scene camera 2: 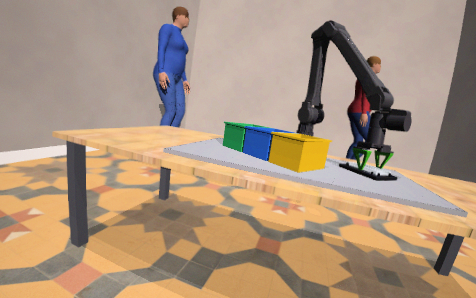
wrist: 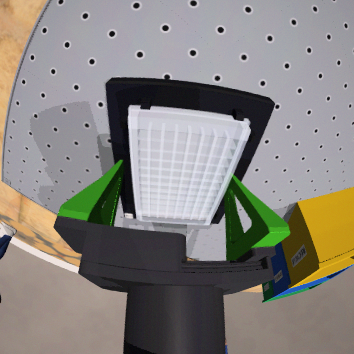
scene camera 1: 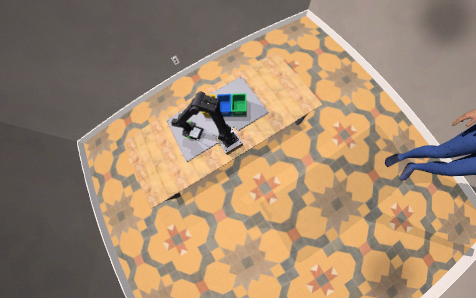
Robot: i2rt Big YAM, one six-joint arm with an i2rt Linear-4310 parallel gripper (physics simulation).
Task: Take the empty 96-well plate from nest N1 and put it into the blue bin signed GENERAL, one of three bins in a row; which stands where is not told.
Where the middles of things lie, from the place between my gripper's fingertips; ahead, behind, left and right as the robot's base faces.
I see the 96-well plate [wrist: 181, 160] 1 cm to the right of my hand and 1 cm above it. Also, from my hand: black nest [wrist: 120, 91] (1 cm to the right, 1 cm below).
